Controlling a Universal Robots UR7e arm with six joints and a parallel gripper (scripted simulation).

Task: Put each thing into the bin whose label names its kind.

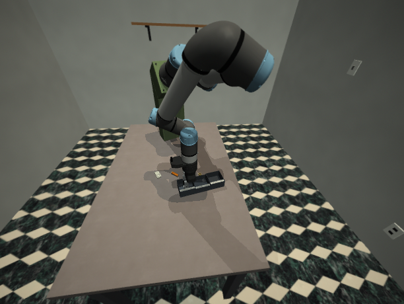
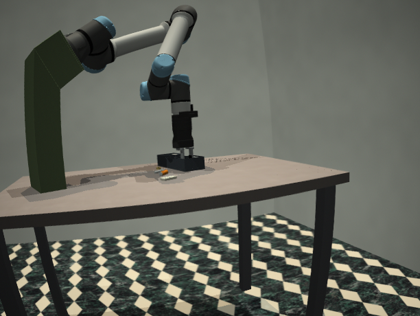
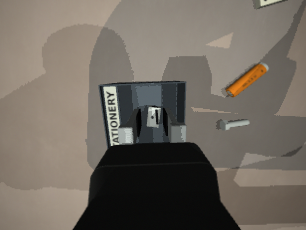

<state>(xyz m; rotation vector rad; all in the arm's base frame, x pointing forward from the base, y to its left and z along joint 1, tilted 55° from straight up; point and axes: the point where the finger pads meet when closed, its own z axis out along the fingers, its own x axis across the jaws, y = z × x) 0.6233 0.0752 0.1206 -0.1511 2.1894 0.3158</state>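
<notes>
The grey bolt lies 11 cm behind my hand, 2 cm to the right of it and 3 cm below it. Round my hand: orange battery 10 cm behind, 8 cm to the right, 3 cm below; brass nut 11 cm behind, 7 cm to the left, 3 cm below; dark three-compartment bin row 2 cm behind, 8 cm to the left, 1 cm below.
</notes>
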